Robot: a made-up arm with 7 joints.
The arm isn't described. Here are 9 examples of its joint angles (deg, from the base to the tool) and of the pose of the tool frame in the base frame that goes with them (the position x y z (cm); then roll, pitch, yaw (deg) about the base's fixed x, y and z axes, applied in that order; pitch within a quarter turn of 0, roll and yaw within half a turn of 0).
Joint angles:
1: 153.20 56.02 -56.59 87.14 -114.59 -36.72 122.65
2: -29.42 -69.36 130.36 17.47 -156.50 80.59 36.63
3: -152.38 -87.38 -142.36 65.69 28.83 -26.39 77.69
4: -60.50 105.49 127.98 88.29 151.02 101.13 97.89
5: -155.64 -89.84 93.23 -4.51 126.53 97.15 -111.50
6: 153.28 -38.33 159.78 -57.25 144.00 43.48 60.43
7: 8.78 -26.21 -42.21 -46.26 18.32 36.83 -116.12
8: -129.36 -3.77 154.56 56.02 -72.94 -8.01 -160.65
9: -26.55 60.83 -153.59 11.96 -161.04 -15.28 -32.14
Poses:
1: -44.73 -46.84 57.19 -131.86 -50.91 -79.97
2: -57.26 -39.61 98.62 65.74 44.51 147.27
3: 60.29 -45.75 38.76 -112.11 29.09 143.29
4: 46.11 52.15 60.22 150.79 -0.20 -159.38
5: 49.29 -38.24 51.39 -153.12 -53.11 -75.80
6: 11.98 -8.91 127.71 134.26 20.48 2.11
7: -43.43 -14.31 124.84 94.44 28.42 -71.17
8: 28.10 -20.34 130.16 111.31 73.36 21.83
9: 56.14 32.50 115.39 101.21 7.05 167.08
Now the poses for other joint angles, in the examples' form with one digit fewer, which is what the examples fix.
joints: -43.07 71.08 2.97 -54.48 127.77 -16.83 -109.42
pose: 37.5 45.8 108.3 94.8 20.9 172.7
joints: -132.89 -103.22 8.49 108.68 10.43 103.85 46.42
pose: 23.8 -16.3 70.6 168.1 -13.0 -123.6
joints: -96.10 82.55 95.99 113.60 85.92 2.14 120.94
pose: 36.1 38.7 61.8 13.1 -52.1 -155.1
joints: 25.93 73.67 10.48 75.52 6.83 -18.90 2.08
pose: 67.1 -46.9 46.7 -174.9 -33.0 58.4
